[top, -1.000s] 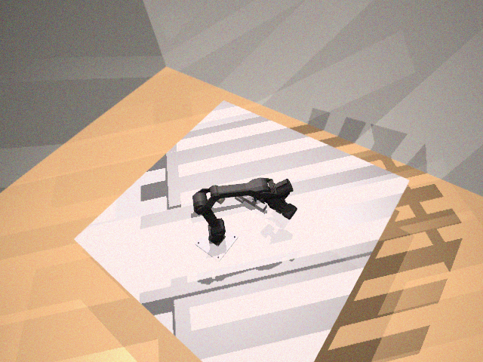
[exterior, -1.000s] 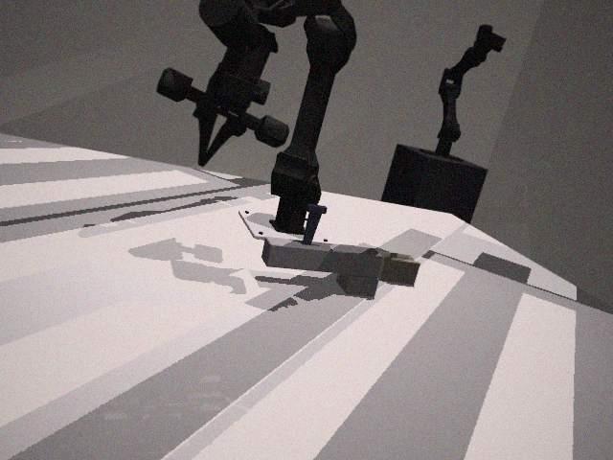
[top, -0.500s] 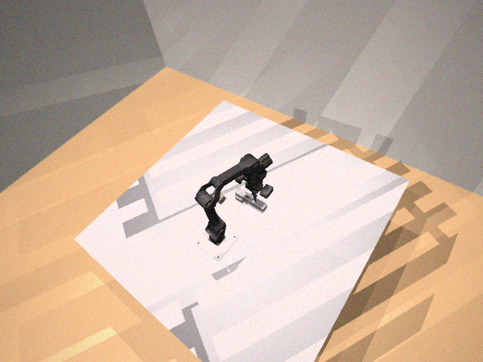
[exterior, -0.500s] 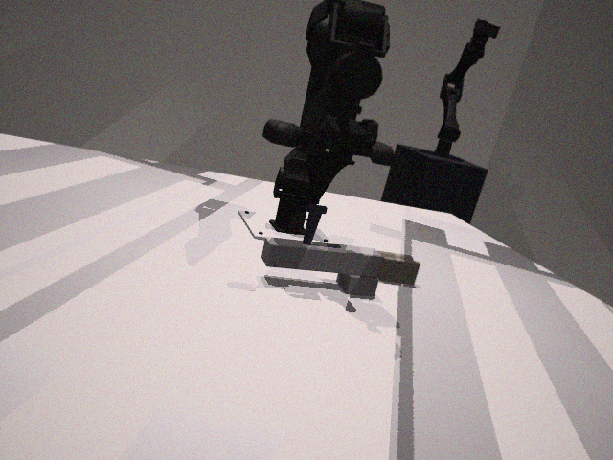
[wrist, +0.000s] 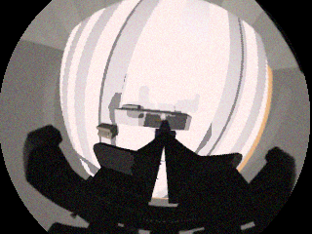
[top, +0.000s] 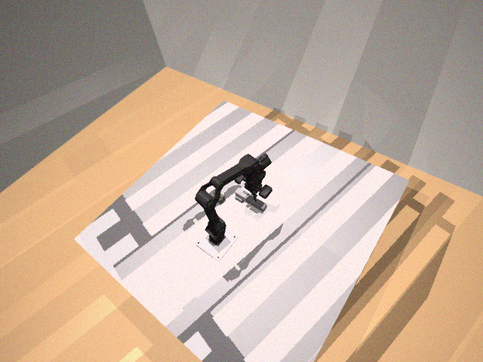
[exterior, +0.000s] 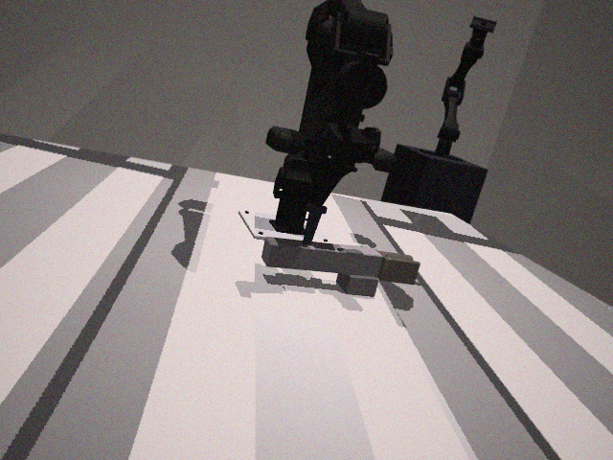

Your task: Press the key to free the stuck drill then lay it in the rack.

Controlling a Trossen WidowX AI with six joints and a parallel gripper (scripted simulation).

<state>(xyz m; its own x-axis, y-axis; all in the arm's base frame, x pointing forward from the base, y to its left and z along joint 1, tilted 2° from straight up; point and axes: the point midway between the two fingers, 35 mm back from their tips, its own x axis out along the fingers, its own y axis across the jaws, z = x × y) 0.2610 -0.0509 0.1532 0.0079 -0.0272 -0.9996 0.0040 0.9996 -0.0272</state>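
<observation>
Right now the dark blue key is 3 cm below my gripper tip. The rest, counted from my gripper tip: grey block: 3 cm to the left, 9 cm below; then drill: 5 cm to the left, 8 cm below; then rack: 7 cm behind, 20 cm to the left, 11 cm below.
</observation>
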